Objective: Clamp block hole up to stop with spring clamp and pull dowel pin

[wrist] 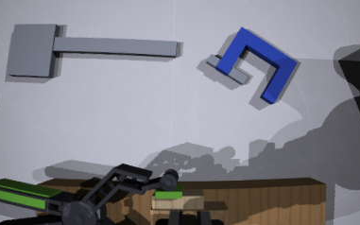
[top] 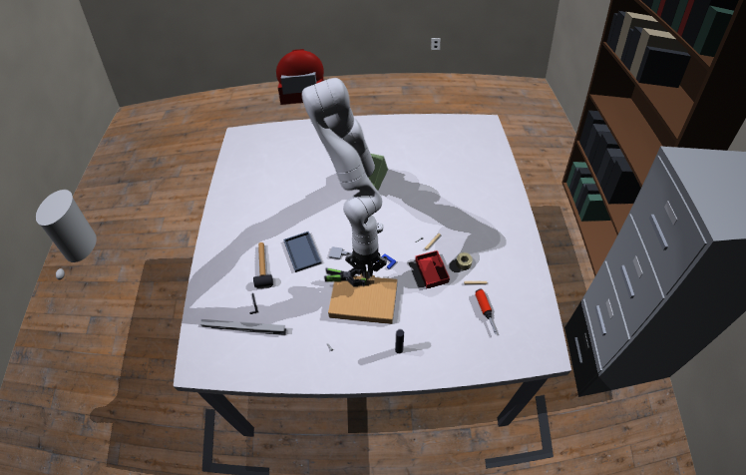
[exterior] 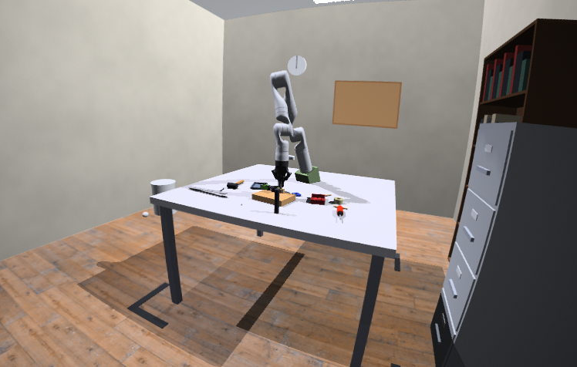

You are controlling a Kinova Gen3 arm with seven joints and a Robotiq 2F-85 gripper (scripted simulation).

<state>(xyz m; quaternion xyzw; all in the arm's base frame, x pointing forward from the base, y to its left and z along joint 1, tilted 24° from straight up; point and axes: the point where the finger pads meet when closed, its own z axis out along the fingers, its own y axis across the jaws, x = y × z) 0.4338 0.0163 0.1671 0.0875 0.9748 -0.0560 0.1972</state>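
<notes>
Right now my hand is 20 mm above the round dowel pin. Round my hand: grey t-shaped tool (130 mm behind, 70 mm to the right, 80 mm below); wooden bench board (50 mm ahead, 20 mm to the right, 60 mm below); wooden block (40 mm below).
</notes>
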